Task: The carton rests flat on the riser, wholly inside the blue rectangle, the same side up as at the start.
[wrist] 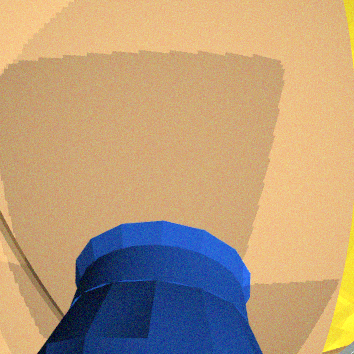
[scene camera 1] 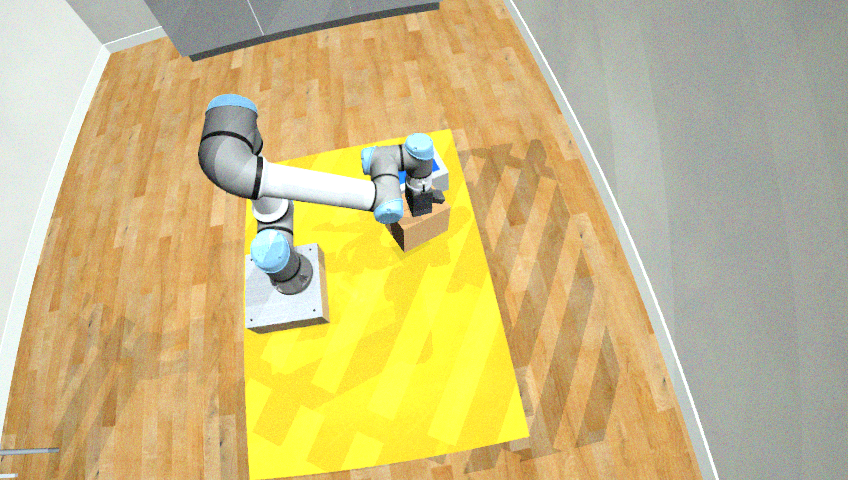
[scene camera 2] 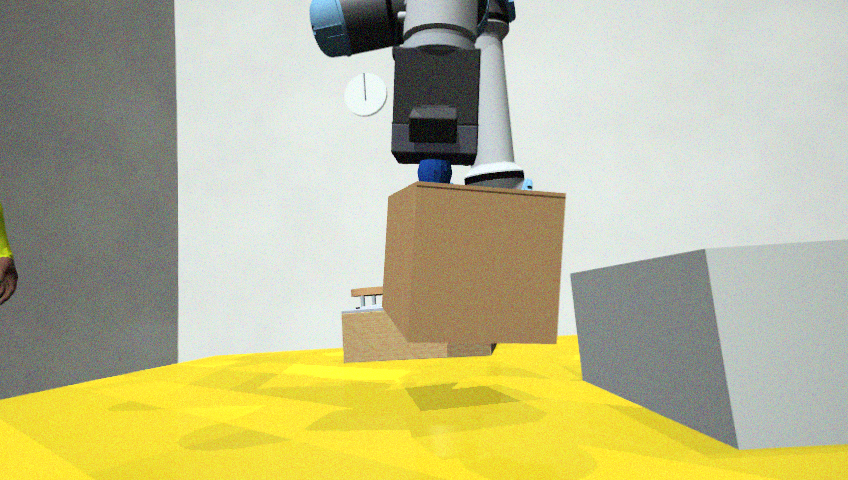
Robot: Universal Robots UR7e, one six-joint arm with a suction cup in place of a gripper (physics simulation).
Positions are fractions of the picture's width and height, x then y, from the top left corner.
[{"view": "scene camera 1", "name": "brown carton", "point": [0.48, 0.48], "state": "held by my suction cup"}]
